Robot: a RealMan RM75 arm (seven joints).
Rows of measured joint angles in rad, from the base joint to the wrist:
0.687 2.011 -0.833 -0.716 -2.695 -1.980 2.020
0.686 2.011 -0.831 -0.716 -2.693 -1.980 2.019
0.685 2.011 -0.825 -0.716 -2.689 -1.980 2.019
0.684 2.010 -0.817 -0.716 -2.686 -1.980 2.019
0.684 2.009 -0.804 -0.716 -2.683 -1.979 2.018
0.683 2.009 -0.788 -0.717 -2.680 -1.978 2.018
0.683 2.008 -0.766 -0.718 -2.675 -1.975 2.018
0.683 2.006 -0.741 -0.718 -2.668 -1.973 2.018
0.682 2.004 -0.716 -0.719 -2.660 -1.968 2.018
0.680 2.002 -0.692 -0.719 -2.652 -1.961 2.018
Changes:
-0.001 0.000 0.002 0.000 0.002 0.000 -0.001
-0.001 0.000 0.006 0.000 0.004 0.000 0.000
-0.001 -0.001 0.008 0.000 0.003 0.000 0.000
0.000 -0.001 0.013 0.000 0.003 0.001 -0.001
-0.001 0.000 0.016 -0.001 0.003 0.001 0.000
0.000 -0.001 0.022 -0.001 0.005 0.003 0.000
0.000 -0.002 0.025 0.000 0.007 0.002 0.000
-0.001 -0.002 0.025 -0.001 0.008 0.005 0.000
-0.002 -0.002 0.024 0.000 0.008 0.007 0.000

